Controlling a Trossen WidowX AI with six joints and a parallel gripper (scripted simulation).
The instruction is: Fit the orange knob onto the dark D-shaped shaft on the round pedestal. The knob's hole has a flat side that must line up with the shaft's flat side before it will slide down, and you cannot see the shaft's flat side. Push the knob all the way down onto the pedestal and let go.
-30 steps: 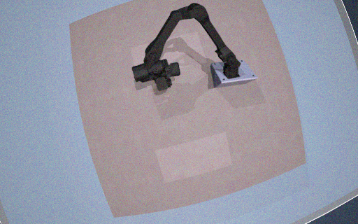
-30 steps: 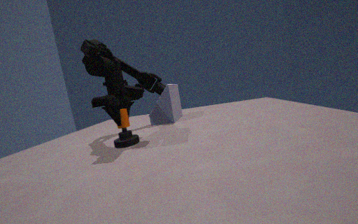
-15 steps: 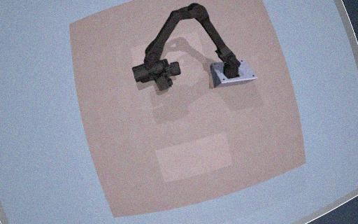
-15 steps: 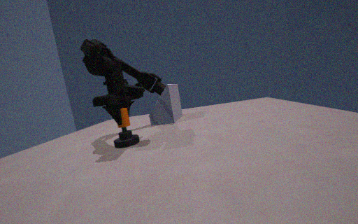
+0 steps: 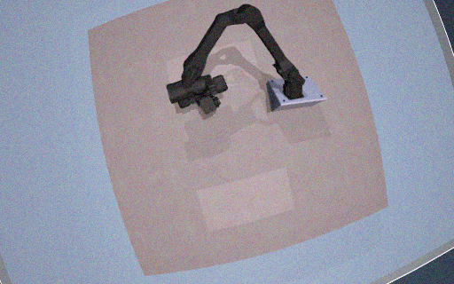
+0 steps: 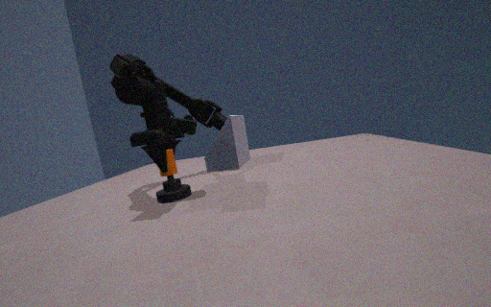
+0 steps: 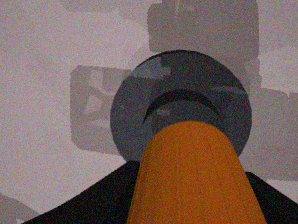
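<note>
The dark pedestal is 40 mm below my gripper tip. The rest, counted from my gripper tip: orange knob: 20 mm above.
</note>
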